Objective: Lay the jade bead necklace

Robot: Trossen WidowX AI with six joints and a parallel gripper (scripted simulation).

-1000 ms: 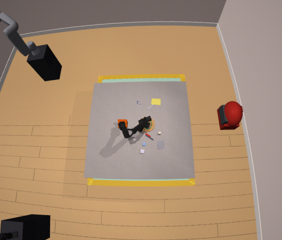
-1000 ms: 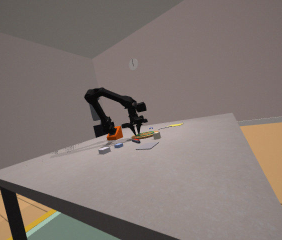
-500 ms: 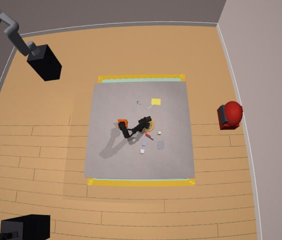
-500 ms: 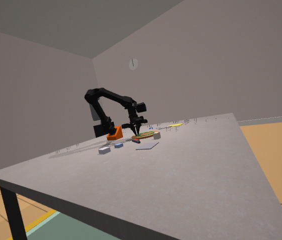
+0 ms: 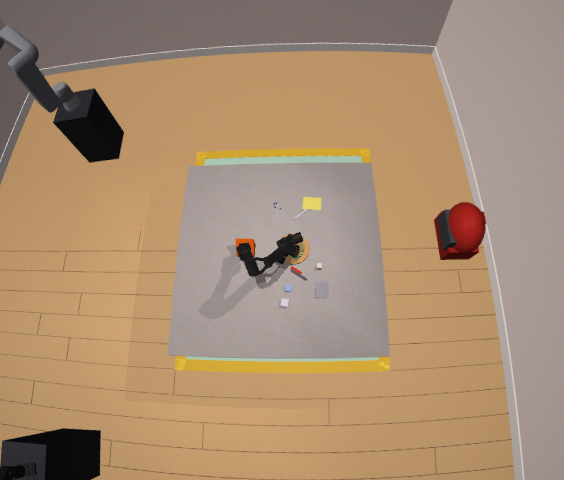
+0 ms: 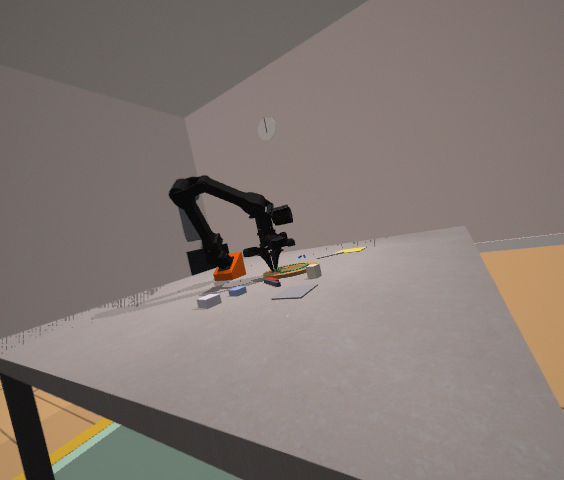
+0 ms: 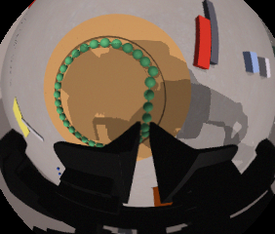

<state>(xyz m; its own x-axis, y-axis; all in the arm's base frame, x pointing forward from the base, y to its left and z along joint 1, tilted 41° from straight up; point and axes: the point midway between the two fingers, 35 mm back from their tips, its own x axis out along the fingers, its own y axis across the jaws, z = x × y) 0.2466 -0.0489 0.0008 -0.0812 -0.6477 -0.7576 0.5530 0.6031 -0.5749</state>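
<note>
Now: gripper tip 50 mm short of the round wooden bead board, 30 mm to the right of it and 10 mm above it. The rest, counted from my gripper tip: beige cube 190 mm ahead, 100 mm to the right; then red-handled tool 130 mm to the right, 60 mm ahead, 10 mm below; then blue block 220 mm to the right, 10 mm below.
</note>
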